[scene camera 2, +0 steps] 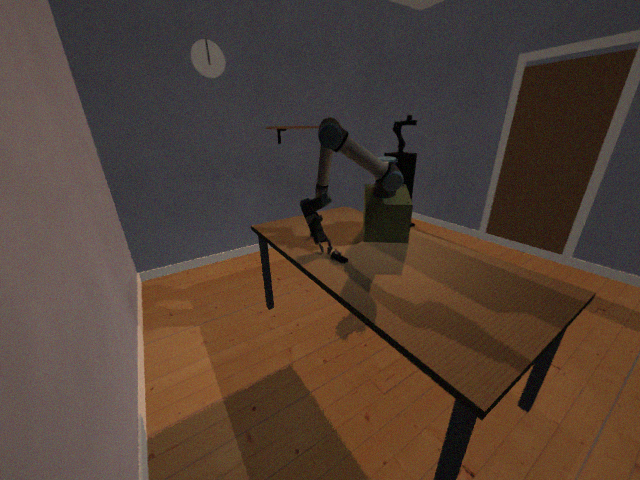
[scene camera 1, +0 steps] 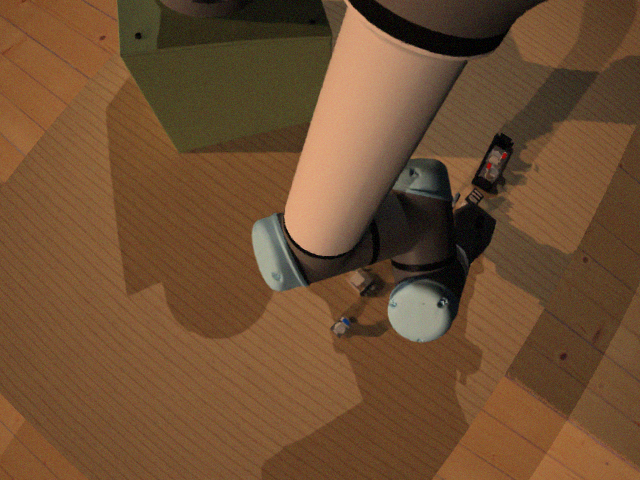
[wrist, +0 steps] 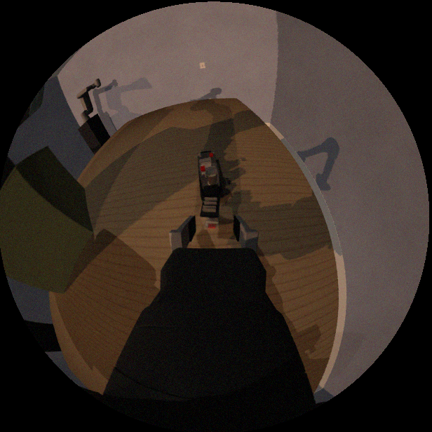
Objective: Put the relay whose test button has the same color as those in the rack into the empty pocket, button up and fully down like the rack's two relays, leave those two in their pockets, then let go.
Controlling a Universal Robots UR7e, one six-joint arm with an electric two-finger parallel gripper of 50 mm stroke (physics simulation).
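Frame: origin at the arm's base, x ahead, y up, z right, level; millimetres.
Seen in the pictures: gripper, fingertip midpoint: (scene camera 2: 327, 250); arm's base, origin of the base link: (scene camera 2: 383, 192).
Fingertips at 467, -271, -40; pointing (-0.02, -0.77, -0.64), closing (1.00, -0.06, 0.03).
Offsets run from my fingertips to a thing's middle, as dx, dy, dz. "*": to the spot under its first point. Level surfaces: height alone.
The black rack @(* -3, +8, -53) (scene camera 1: 484, 182) (scene camera 2: 339, 257) (wrist: 210, 191) stands on the table with two red-button relays; its empty pocket is hard to make out. A loose relay with a red button (wrist: 212, 225) lies tipped over near the rack's near end. Its dark base with metal pins @(-3, +20, -13) (scene camera 1: 474, 196) (wrist: 210, 206) faces the rack. My gripper (scene camera 2: 325, 249) (wrist: 214, 223) is open and empty, low over the table, with its fingertips on either side of the loose relay's body in the wrist view. In scene camera 1 the arm hides most of the fingers and the relay's body.
A small relay with a blue button @(-56, +7, +277) (scene camera 1: 341, 326) and another pale relay-like part @(-73, -4, +203) (scene camera 1: 361, 281), button colour not visible, lie on the table @(dy -15) (scene camera 1: 232, 382) (scene camera 2: 465, 320) beside the wrist. The green pedestal (scene camera 1: 232, 87) (scene camera 2: 387, 222) (wrist: 45, 225) stands under the arm's base.
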